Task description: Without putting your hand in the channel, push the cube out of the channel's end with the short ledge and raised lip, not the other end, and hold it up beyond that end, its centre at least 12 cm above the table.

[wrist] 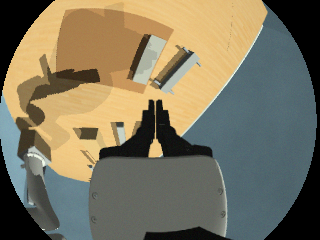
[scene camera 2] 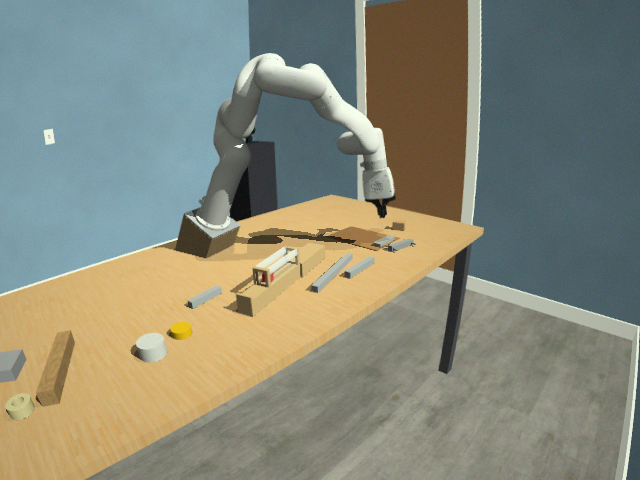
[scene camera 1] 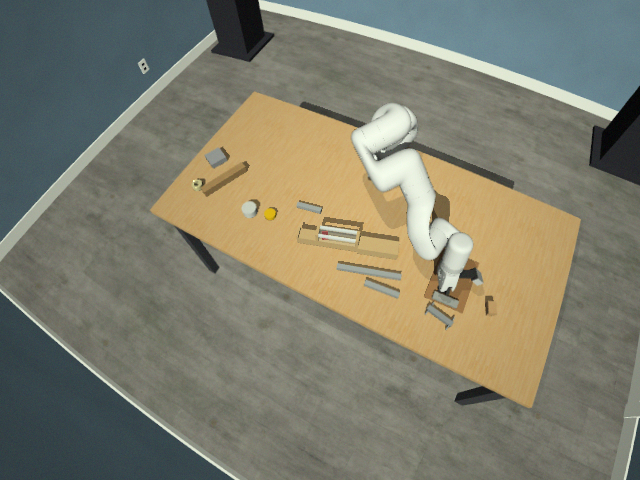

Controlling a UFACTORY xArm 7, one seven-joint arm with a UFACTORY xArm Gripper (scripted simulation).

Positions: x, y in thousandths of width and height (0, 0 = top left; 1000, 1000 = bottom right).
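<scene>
A brown mat is visible to me in the wrist view (352, 210). I see the mat again in scene camera 2 (576, 499), and scene camera 1 (724, 599) shows me the mat as well.
</scene>
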